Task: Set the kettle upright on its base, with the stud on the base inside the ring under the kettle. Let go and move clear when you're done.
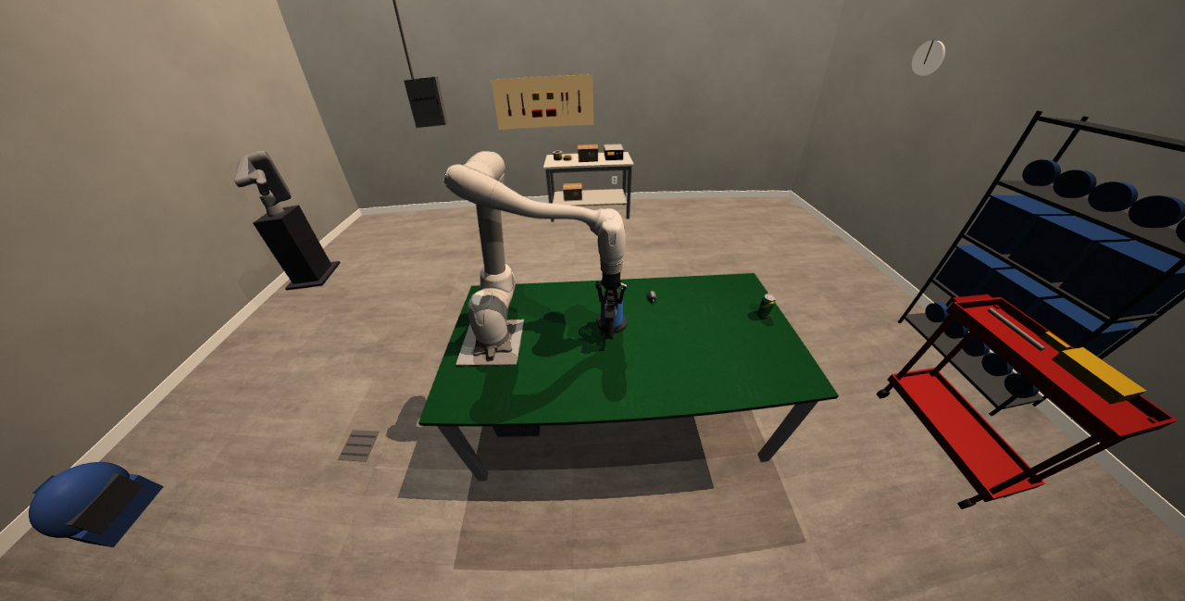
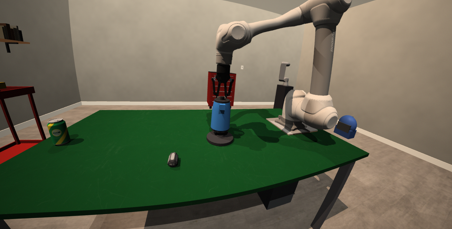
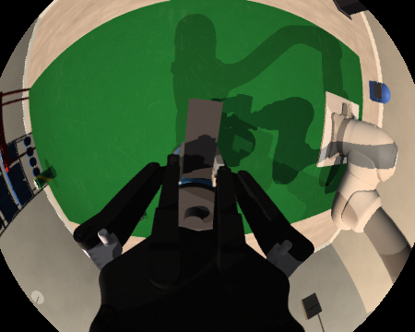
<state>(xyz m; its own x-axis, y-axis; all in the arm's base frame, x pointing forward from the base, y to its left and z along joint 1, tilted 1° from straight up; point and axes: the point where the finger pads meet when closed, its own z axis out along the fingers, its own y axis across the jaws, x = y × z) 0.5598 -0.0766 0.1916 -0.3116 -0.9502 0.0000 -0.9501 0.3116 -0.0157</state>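
Right now the blue kettle is 1 cm ahead of my hand, 3 cm to the left of it and 5 cm below it. Also, from my hand: yellow can 84 cm ahead, 2 cm to the right, 13 cm below; then dark round base 3 cm ahead, 9 cm to the left, 18 cm below.
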